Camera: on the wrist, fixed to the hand. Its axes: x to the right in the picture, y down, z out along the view.
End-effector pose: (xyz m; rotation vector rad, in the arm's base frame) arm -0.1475 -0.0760 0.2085 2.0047 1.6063 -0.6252
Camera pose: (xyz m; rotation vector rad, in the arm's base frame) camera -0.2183 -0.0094 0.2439 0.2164 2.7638 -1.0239
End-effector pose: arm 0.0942 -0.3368 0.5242 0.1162 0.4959 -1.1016
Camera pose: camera 0.0089 -0.3621 0.4714 -0.5717 0.5026 -2.5646
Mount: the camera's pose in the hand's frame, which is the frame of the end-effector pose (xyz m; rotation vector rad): 0.0137 -0.0783 -0.0662 -0.1350 -0.1384 -1.5681
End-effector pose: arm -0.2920 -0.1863 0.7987 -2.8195 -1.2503 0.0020
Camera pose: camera -0.3392 -0.1271 0.8692 1.0872 2.8188 -0.0379
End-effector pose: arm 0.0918 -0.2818 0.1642 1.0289 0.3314 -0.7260
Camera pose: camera 0.0532 -0.2543 0.0722 0.4098 1.0753 -2.1111
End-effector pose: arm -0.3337 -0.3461 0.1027 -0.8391 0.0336 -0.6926
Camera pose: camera -0.3853 -0.4349 0.1152 -0.9460 -0.7871 -2.0995
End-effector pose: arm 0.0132 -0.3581 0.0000 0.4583 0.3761 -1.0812
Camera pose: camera -0.0563 -0.3642 -0.0764 -0.1481 0.6994 -2.5571
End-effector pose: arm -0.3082 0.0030 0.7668 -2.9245 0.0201 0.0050
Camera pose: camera -0.2933 0.0650 0.8482 -2.2091 -2.1839 -0.0400
